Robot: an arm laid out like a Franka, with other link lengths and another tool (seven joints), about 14 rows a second.
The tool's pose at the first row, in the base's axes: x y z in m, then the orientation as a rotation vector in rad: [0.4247 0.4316 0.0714 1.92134 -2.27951 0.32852]
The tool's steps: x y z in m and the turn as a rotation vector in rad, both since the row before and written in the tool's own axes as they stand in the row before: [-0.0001 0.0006 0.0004 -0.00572 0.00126 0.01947]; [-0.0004 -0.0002 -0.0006 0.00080 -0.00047 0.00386]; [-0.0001 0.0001 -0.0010 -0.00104 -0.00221 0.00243]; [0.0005 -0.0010 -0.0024 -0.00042 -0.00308 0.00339]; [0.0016 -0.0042 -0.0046 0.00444 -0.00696 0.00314]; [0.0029 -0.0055 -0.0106 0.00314 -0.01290 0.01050]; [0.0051 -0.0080 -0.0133 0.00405 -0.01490 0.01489]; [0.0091 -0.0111 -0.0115 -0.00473 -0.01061 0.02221]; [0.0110 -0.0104 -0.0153 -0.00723 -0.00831 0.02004]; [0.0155 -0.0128 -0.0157 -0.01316 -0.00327 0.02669]
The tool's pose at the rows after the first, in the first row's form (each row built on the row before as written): [0.4241 0.4317 0.0709 1.89683 -2.29720 0.32504]; [0.4244 0.4322 0.0714 1.89328 -2.30166 0.32606]; [0.4243 0.4326 0.0723 1.89146 -2.30526 0.32316]; [0.4251 0.4325 0.0748 1.88939 -2.31056 0.32036]; [0.4288 0.4313 0.0800 1.89212 -2.31940 0.32005]; [0.4332 0.4301 0.0914 1.88963 -2.33916 0.31374]; [0.4394 0.4268 0.1061 1.88367 -2.36492 0.30716]; [0.4476 0.4183 0.1202 1.86281 -2.39271 0.29396]; [0.4543 0.4086 0.1382 1.84168 -2.41586 0.27935]; [0.4619 0.3938 0.1575 1.80718 -2.44007 0.26203]
